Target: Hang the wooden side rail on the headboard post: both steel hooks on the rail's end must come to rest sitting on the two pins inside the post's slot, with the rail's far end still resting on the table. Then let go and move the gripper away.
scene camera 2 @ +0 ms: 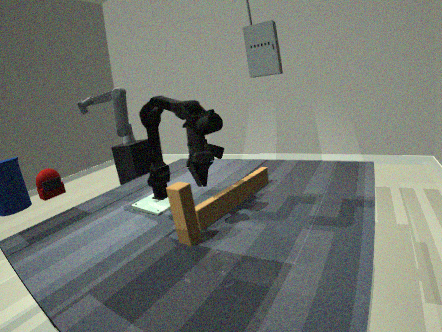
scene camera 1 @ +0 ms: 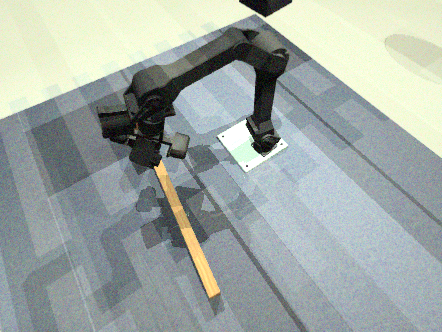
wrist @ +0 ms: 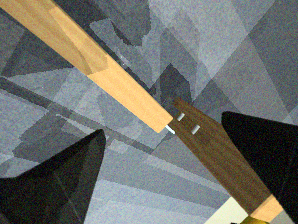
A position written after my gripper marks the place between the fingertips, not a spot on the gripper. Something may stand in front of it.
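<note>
There is a headboard post [scene camera 2: 180, 198] [wrist: 206, 138] that I can see, and I see a wooden side rail [scene camera 1: 203, 268] [scene camera 2: 207, 212] too. My gripper [scene camera 1: 150, 151] [scene camera 2: 202, 186] [wrist: 162, 126] is open, and it holds nothing.
</note>
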